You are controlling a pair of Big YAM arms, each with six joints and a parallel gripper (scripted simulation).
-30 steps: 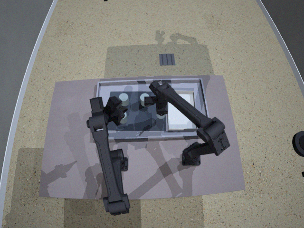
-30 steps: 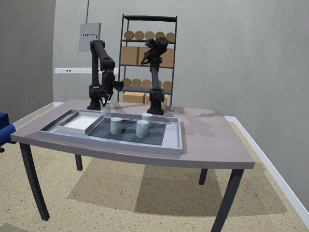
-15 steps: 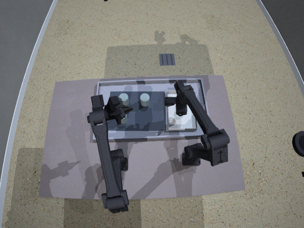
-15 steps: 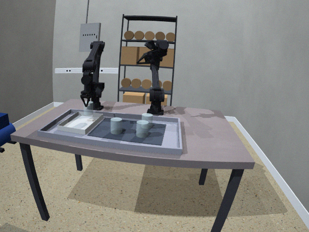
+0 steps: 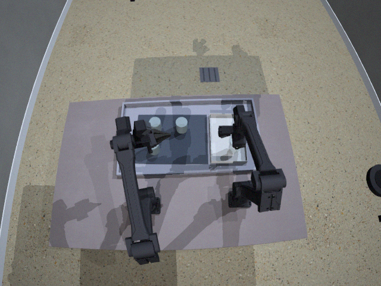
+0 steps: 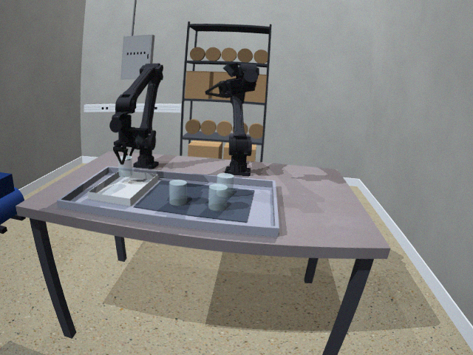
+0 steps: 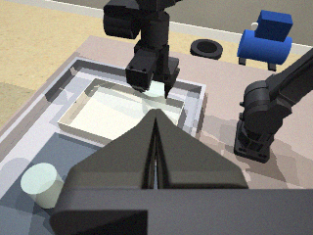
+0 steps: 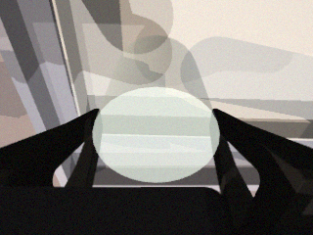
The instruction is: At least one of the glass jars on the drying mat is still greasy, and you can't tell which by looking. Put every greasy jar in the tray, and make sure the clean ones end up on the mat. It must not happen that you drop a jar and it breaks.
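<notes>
The grey basin lies 240 mm to the left of my right hand, 110 mm ahead of it and 100 mm below it. Also, from my right hand: dark drying mat 340 mm to the left, 100 mm below, 100 mm ahead; then white tray 90 mm below, 80 mm ahead, 20 mm to the left.
</notes>
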